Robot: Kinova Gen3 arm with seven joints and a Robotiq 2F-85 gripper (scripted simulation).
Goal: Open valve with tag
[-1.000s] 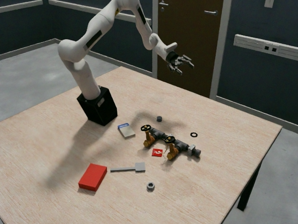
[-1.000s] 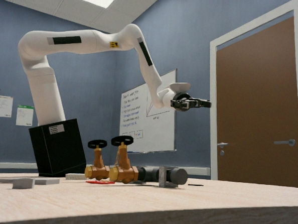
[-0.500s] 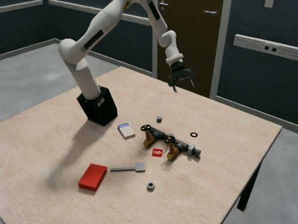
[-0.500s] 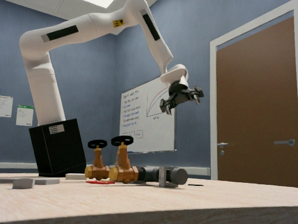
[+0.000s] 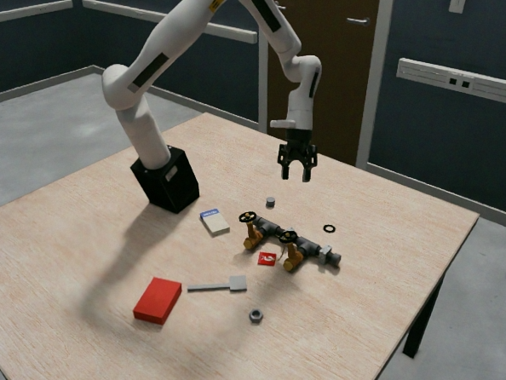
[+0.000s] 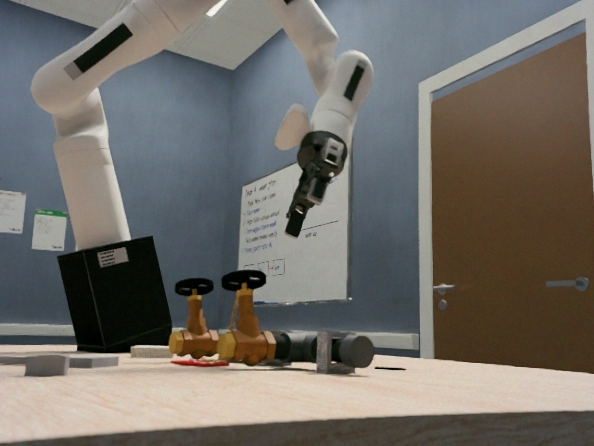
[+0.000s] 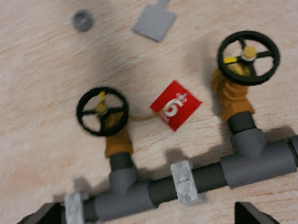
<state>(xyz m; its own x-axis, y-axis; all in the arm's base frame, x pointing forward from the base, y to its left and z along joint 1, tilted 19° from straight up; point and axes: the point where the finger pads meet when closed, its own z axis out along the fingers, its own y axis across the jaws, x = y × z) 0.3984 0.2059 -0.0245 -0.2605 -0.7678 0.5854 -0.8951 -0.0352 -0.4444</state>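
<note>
The red tag is 200 mm below my hand, 150 mm to the right of it and 20 mm ahead of it. Round my hand: red block: 460 mm to the right, 190 mm below, 60 mm behind; then white card box: 210 mm behind, 190 mm below, 140 mm to the right; then grey t-shaped tool: 300 mm to the right, 200 mm below, 10 mm ahead.
</note>
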